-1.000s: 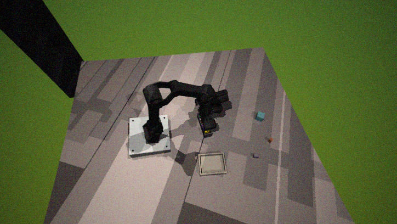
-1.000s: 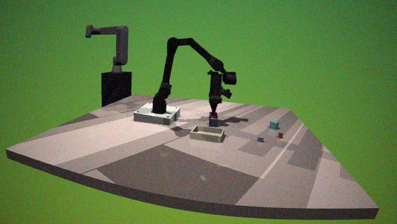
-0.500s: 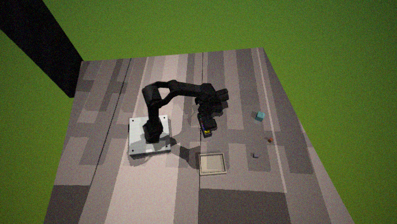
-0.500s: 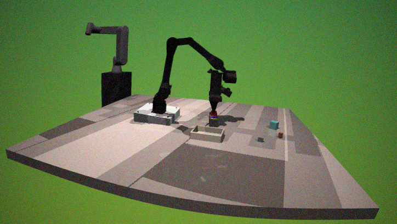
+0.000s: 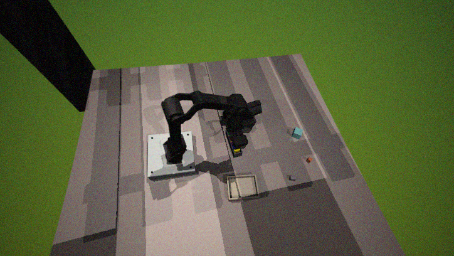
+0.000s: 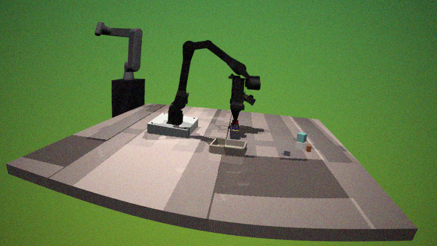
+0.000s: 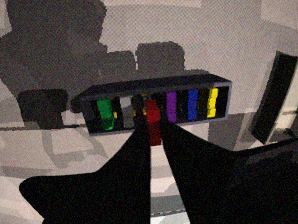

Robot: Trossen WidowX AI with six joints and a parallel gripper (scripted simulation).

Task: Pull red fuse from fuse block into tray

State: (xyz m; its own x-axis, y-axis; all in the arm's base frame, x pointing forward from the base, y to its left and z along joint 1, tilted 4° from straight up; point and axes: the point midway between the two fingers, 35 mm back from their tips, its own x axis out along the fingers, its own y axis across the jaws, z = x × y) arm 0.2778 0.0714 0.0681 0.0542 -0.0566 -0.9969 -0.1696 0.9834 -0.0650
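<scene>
The purple fuse lies 40 mm below my gripper tip and 20 mm to the right of it. Round my gripper tip: beige tray (230 mm to the right, 60 mm below, 10 mm ahead); red fuse (10 mm below); yellow fuse (60 mm to the right, 40 mm below, 10 mm ahead).
</scene>
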